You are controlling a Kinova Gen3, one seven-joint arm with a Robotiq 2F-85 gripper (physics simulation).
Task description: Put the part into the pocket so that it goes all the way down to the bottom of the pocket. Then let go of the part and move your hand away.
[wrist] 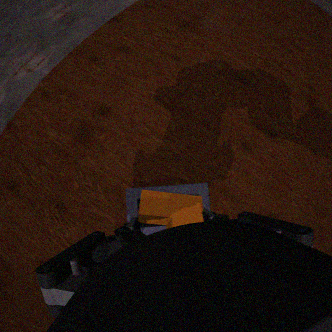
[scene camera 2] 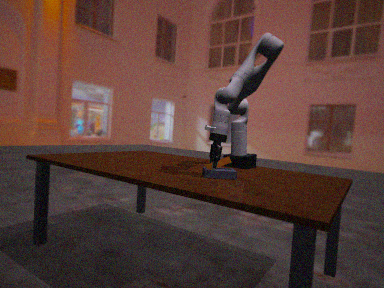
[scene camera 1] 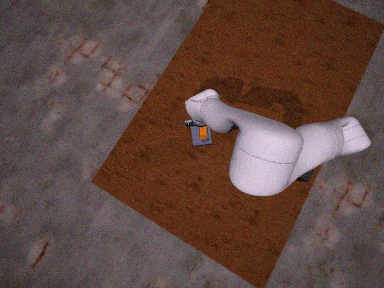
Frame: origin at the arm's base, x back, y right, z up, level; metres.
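Seen in the pictures: gripper, fingertip midpoint: (wrist: 169, 222) (scene camera 2: 212, 168); arm's base, origin of the base link: (scene camera 2: 238, 154).
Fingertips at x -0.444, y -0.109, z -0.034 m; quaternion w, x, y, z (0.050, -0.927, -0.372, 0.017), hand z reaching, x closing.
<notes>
Pixels of each thing's top centre, then the offset from my fingertips to it. Level surfaces: height alone.
- orange block-shaped part, middle of its top: (wrist: 170, 274) (scene camera 2: 219, 155) (scene camera 1: 199, 125) dx +0.013, dy -0.022, dz +0.060 m
- grey pocket block, middle of its top: (wrist: 172, 250) (scene camera 2: 219, 168) (scene camera 1: 200, 130) dx +0.021, dy -0.023, dz -0.001 m
- brown wooden table, its level: dz -0.037 m
The orange block-shaped part (scene camera 1: 202, 132) (scene camera 2: 223, 162) (wrist: 168, 205) is tilted over the grey pocket block (scene camera 1: 201, 142) (scene camera 2: 220, 174) (wrist: 199, 191). Its left end dips towards the pocket and its right end is raised, so it does not lie flat. My gripper (scene camera 2: 214, 163) points straight down over the left side of the block and is shut on the part's lower end. In scene camera 1 the white wrist covers the fingers. In the wrist view the dark gripper body hides the fingertips and the pocket's near half.
The pocket block stands on a brown wooden table (scene camera 1: 248, 46) (scene camera 2: 279, 192) (wrist: 82, 132). The arm's dark base (scene camera 2: 243, 161) (scene camera 1: 306, 176) stands just behind the block near the table's far edge. Grey floor surrounds the table.
</notes>
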